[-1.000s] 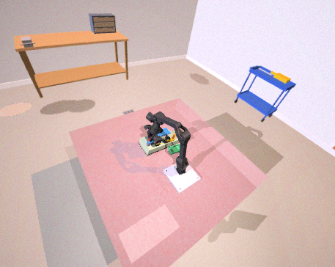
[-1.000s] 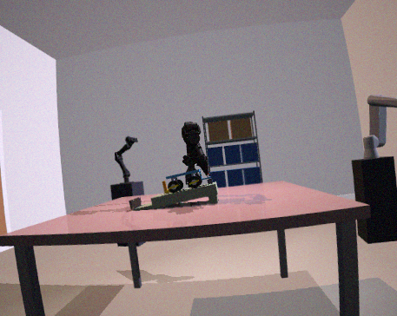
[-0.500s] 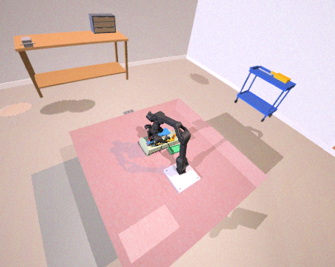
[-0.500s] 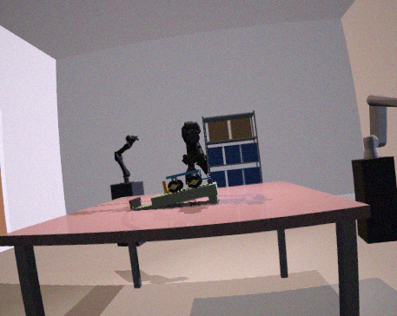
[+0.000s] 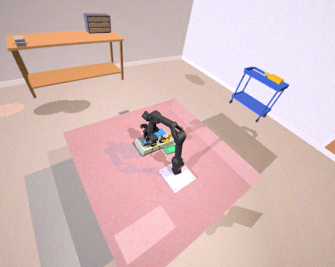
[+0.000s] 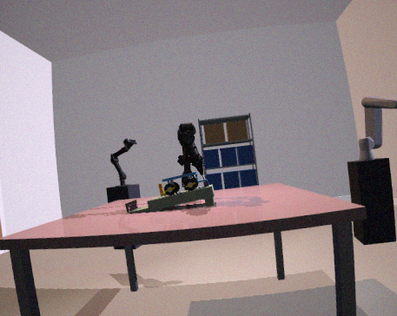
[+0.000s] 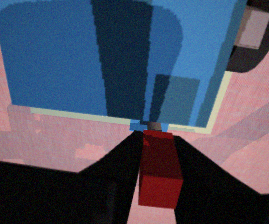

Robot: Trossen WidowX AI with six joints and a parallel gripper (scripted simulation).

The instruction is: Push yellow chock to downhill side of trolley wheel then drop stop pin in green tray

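Right now my gripper tip is 21 cm to the left of the yellow chock and 6 cm above it. Round my gripper tip: stop pin: right at my gripper tip; pale green ramp: 11 cm to the right, 10 cm below, 4 cm ahead; blue-topped trolley: 10 cm to the right, 4 cm ahead, 3 cm below.
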